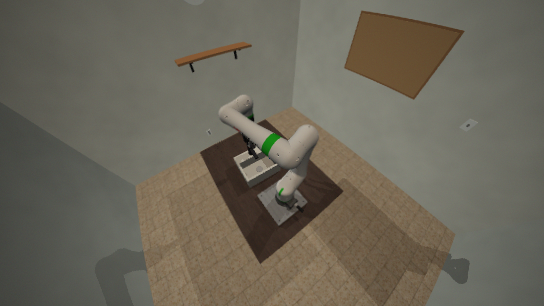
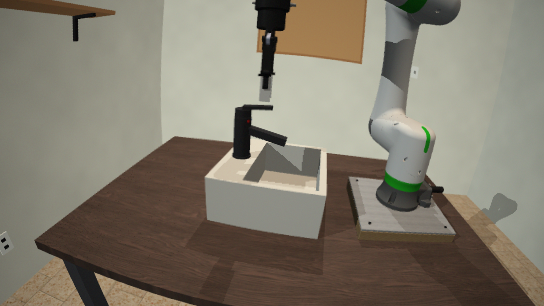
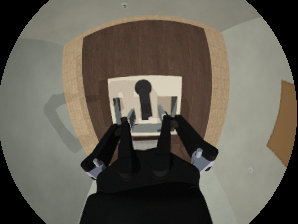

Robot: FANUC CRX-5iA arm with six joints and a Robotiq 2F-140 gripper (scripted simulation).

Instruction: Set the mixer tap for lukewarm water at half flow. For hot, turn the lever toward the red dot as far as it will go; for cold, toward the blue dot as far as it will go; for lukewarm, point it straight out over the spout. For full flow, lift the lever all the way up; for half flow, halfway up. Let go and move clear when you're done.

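Right now my hand is 20 mm short of the lever and 50 mm above it. Also, from my hand: black mixer tap (40 mm ahead, 100 mm below); white sink basin (60 mm behind, 20 mm to the left, 290 mm below).
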